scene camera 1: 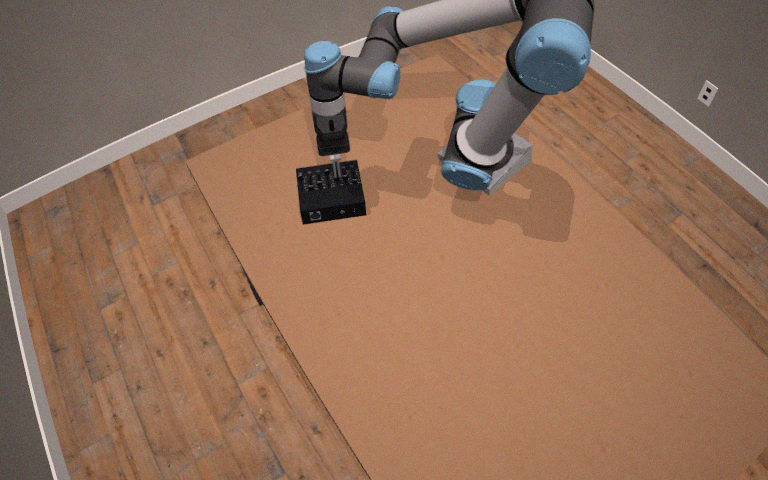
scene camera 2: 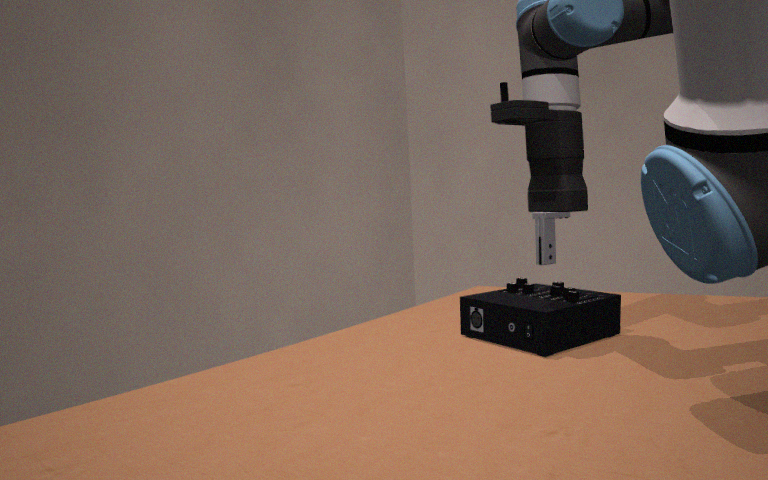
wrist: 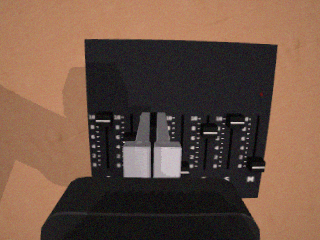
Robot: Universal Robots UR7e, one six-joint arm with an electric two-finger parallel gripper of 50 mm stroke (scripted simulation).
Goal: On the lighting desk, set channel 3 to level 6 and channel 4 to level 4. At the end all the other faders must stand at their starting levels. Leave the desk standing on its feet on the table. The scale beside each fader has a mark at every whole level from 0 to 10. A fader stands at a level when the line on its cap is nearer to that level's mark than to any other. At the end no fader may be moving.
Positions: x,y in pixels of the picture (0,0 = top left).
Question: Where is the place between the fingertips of my gripper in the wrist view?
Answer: At 153,128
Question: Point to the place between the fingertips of my gripper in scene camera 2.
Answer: At 546,264
